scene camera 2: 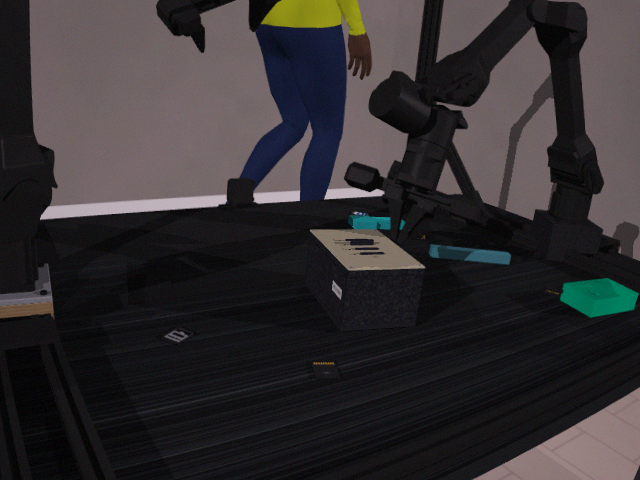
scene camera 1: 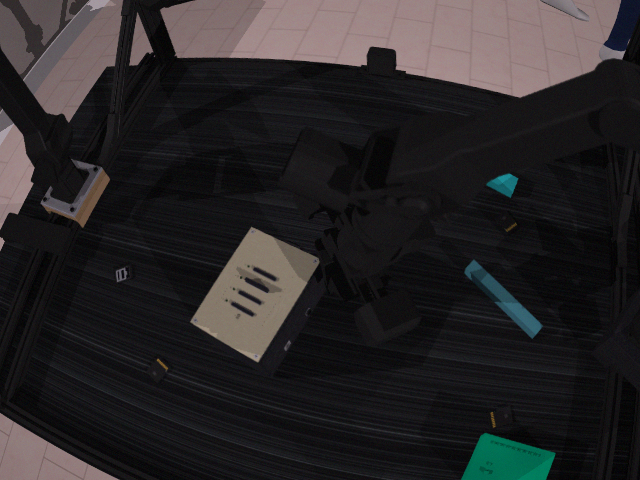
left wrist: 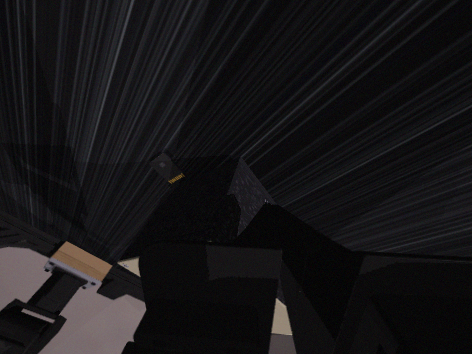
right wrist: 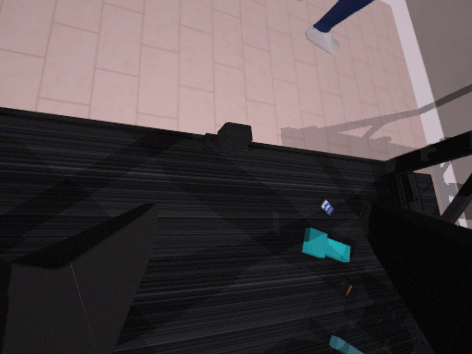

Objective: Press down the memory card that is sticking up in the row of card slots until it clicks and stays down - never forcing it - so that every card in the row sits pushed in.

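Frame: origin at the left arm's base, x back, y right, z up, level; metres.
Seen in the pictures: left gripper, fingertip midpoint: (scene camera 1: 331, 290) (left wrist: 270, 211); right gripper, fingertip midpoint: (scene camera 2: 227, 40) (right wrist: 259, 212); left arm's base at its link origin: (scene camera 2: 568, 218); right arm's base at its link origin: (scene camera 2: 5, 282) (scene camera 1: 69, 185) (left wrist: 70, 276).
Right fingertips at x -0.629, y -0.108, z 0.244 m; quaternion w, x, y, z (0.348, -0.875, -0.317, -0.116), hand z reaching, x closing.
Offsets run from my right fingertips to a thing's top centre.
A black box with a beige top @(dy -0.208, dx +0.217, dz -0.233 m) (scene camera 1: 223, 314) (scene camera 2: 394, 259) stands mid-table and holds a row of card slots. One memory card @(dy -0.200, dx +0.214, dz -0.226 m) (scene camera 1: 257, 285) (scene camera 2: 359, 242), second from the far end, sticks up above the others, which sit flush. My left gripper (scene camera 1: 328, 257) (scene camera 2: 398, 233) (left wrist: 270, 211) is shut and empty. It points down just off the box's far right edge, beside the slot row and not touching the raised card. My right gripper (scene camera 2: 194, 33) (right wrist: 259, 212) is open and empty, held high above the table's far left side.
A teal block @(dy +0.160, dx +0.277, dz -0.297 m) (scene camera 1: 503, 183) (scene camera 2: 370, 221) (right wrist: 326, 247) and a teal bar @(dy +0.021, dx +0.422, dz -0.295 m) (scene camera 1: 503, 305) (scene camera 2: 470, 254) lie right of the box. Loose cards @(dy -0.373, dx +0.176, dz -0.310 m) (scene camera 1: 157, 369) @(dy +0.119, dx +0.350, dz -0.310 m) (scene camera 1: 509, 224) @(dy -0.097, dx +0.531, dz -0.310 m) (scene camera 1: 499, 419) @(dy -0.132, dx +0.167, dz -0.310 m) (left wrist: 167, 168) are scattered. A green booklet @(dy -0.138, dx +0.588, dz -0.282 m) (scene camera 1: 509, 459) lies front right. A person (scene camera 2: 309, 95) stands behind the table.
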